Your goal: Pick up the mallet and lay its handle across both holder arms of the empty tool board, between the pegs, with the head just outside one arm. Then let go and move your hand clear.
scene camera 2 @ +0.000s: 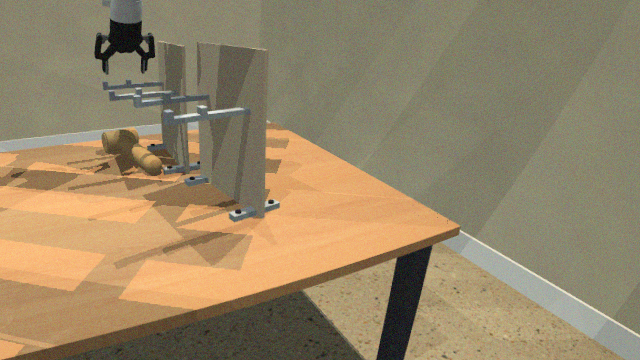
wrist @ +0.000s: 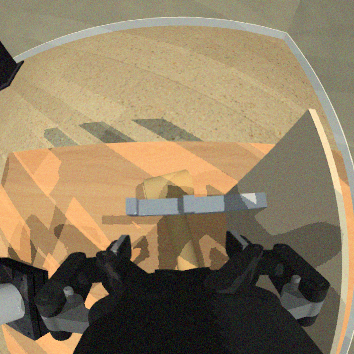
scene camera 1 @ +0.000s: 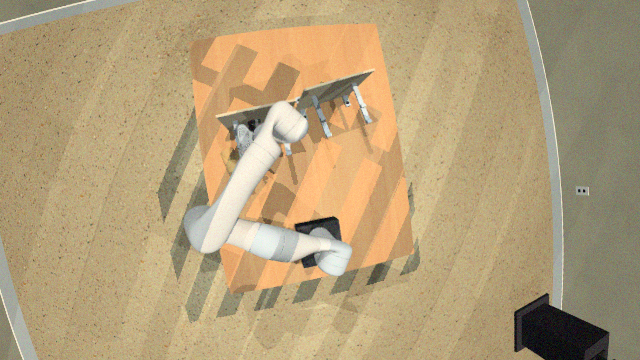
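Note:
The wooden mallet (scene camera 1: pixel 230 161) (scene camera 2: pixel 145 159) (wrist: pixel 155 186) lies on the table; the arm hides much of it in scene camera 1. Two upright boards each have two grey holder arms with pegs: the left board (scene camera 1: pixel 230 116) (scene camera 2: pixel 175 65) (wrist: pixel 300 190) and the right board (scene camera 1: pixel 340 86) (scene camera 2: pixel 252 100). I see no tool on either, though my arm partly covers the left one. My gripper (scene camera 2: pixel 124 67) (wrist: pixel 178 243) is open and empty, high above the mallet. In the wrist view, a holder arm (wrist: pixel 210 204) of the left board crosses over the mallet, between head and handle end.
The right board's holder arms (scene camera 1: pixel 321 116) (scene camera 1: pixel 362 104) stick out toward the robot's side. The left board's right holder arm (scene camera 1: pixel 288 149) shows below my wrist. Small grey feet (scene camera 2: pixel 242 215) hold the boards on the table (scene camera 2: pixel 350 210). My black base plate (scene camera 1: pixel 309 226) sits near the table's edge.

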